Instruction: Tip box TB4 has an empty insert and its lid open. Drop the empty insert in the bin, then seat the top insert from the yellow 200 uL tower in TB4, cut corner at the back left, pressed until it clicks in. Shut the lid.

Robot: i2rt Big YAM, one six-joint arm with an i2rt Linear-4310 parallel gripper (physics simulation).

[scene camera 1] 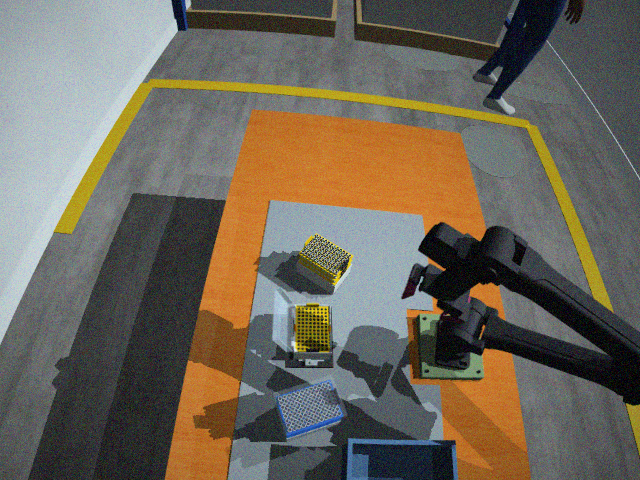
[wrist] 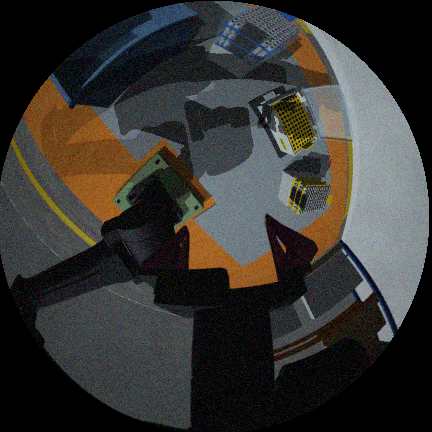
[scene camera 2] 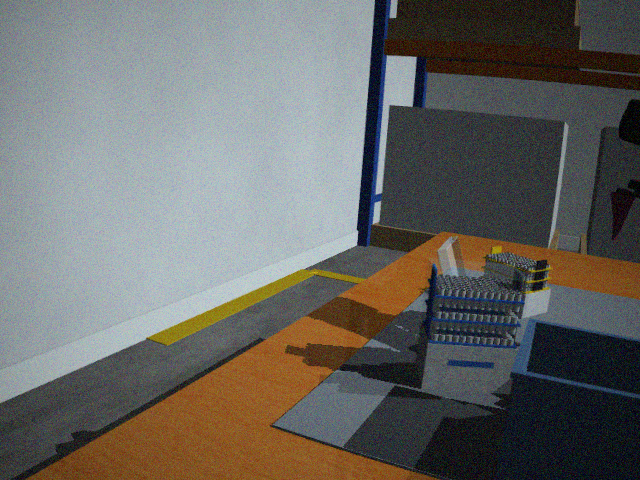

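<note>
Tip box TB4 (scene camera 1: 309,363) (wrist: 285,142) stands on the grey mat with its clear lid (scene camera 1: 281,322) (scene camera 2: 450,256) (wrist: 331,117) open to the left in scene camera 1. A yellow insert with empty holes (scene camera 1: 313,328) (wrist: 296,122) sits in the box. The yellow tower (scene camera 1: 325,256) (scene camera 2: 511,261) (wrist: 316,196) stands behind TB4, turned at an angle, with tips in its top insert. The blue bin (scene camera 1: 400,442) (wrist: 100,92) is at the near right. My gripper (wrist: 225,223) is open and empty, up above the right side of the mat, apart from box and tower.
A blue tower of tip inserts (scene camera 1: 310,408) (scene camera 2: 475,320) (wrist: 265,32) stands in front of TB4, near the bin. The green base plate (scene camera 1: 428,356) (wrist: 122,197) carries the arm's base at the table's right side. A person (scene camera 1: 522,51) stands beyond the yellow floor line.
</note>
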